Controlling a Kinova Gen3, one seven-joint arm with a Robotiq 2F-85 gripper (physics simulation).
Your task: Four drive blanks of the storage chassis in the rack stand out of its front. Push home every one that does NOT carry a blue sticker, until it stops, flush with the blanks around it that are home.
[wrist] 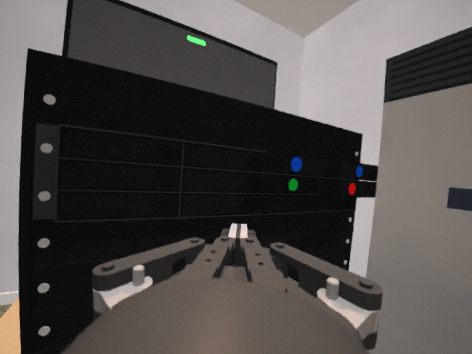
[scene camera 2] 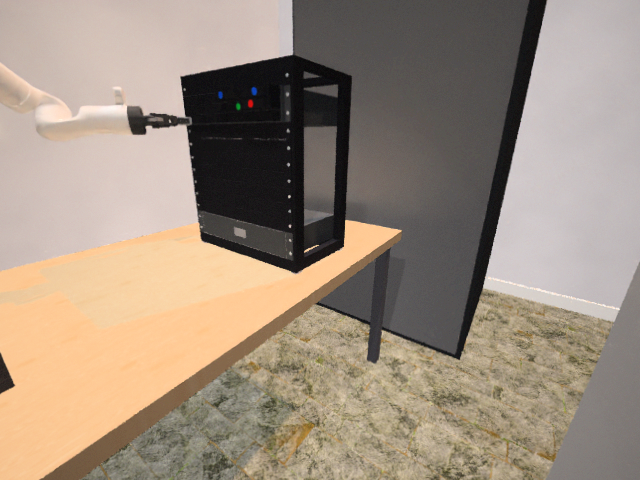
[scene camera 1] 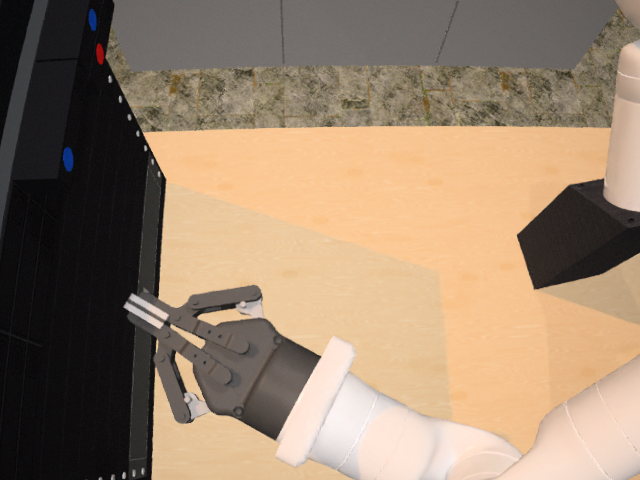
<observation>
I see my gripper point(scene camera 1: 129, 301) and a black rack point(scene camera 1: 84, 374).
The black rack is seen too in the wrist view point(wrist: 113, 163) and in scene camera 2 point(scene camera 2: 249, 190). My gripper shows as well in the wrist view point(wrist: 238, 234) and in scene camera 2 point(scene camera 2: 191, 121).
</observation>
